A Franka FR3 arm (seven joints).
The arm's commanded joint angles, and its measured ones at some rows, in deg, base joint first. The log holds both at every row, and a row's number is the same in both.
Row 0, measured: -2.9, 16.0, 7.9, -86.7, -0.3, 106.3, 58.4
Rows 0 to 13, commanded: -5.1, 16.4, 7.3, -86.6, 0.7, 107.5, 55.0; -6.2, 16.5, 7.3, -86.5, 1.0, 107.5, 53.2; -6.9, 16.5, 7.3, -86.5, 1.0, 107.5, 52.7; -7.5, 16.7, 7.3, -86.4, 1.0, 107.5, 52.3; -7.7, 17.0, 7.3, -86.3, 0.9, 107.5, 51.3; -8.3, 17.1, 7.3, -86.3, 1.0, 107.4, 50.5; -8.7, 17.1, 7.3, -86.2, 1.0, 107.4, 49.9; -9.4, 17.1, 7.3, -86.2, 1.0, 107.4, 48.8; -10.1, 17.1, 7.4, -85.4, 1.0, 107.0, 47.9; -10.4, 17.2, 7.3, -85.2, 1.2, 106.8, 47.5; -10.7, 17.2, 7.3, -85.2, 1.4, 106.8, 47.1; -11.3, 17.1, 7.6, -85.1, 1.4, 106.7, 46.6; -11.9, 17.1, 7.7, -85.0, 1.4, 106.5, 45.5; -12.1, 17.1, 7.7, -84.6, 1.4, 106.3, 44.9
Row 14, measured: -10.0, 16.5, 6.9, -86.2, 0.1, 106.4, 48.3
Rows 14 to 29, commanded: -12.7, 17.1, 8.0, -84.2, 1.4, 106.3, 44.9; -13.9, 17.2, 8.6, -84.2, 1.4, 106.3, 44.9; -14.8, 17.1, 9.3, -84.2, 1.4, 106.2, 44.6; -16.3, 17.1, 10.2, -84.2, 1.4, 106.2, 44.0; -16.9, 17.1, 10.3, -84.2, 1.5, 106.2, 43.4; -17.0, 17.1, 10.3, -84.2, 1.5, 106.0, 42.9; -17.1, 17.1, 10.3, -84.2, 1.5, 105.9, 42.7; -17.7, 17.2, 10.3, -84.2, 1.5, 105.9, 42.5; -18.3, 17.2, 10.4, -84.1, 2.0, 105.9, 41.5; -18.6, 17.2, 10.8, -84.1, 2.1, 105.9, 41.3; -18.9, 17.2, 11.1, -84.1, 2.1, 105.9, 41.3; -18.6, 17.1, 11.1, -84.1, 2.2, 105.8, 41.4; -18.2, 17.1, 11.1, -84.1, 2.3, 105.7, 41.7; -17.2, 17.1, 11.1, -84.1, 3.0, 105.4, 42.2; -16.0, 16.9, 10.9, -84.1, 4.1, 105.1, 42.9; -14.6, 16.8, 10.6, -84.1, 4.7, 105.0, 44.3
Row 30, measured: -17.0, 16.5, 10.5, -85.3, 2.0, 106.2, 43.0
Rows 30 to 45, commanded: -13.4, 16.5, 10.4, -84.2, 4.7, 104.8, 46.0; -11.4, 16.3, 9.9, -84.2, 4.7, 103.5, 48.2; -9.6, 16.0, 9.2, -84.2, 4.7, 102.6, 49.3; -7.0, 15.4, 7.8, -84.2, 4.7, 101.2, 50.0; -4.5, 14.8, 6.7, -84.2, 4.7, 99.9, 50.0; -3.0, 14.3, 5.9, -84.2, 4.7, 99.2, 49.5; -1.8, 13.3, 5.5, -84.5, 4.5, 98.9, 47.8; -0.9, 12.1, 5.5, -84.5, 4.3, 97.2, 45.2; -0.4, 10.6, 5.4, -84.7, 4.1, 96.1, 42.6; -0.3, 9.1, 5.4, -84.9, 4.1, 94.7, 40.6; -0.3, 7.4, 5.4, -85.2, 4.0, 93.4, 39.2; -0.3, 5.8, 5.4, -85.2, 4.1, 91.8, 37.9; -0.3, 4.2, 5.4, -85.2, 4.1, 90.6, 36.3; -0.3, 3.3, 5.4, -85.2, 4.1, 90.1, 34.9; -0.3, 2.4, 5.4, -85.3, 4.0, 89.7, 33.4; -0.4, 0.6, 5.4, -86.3, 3.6, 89.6, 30.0
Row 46, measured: -0.5, 4.4, 5.9, -84.0, 3.4, 90.3, 36.6
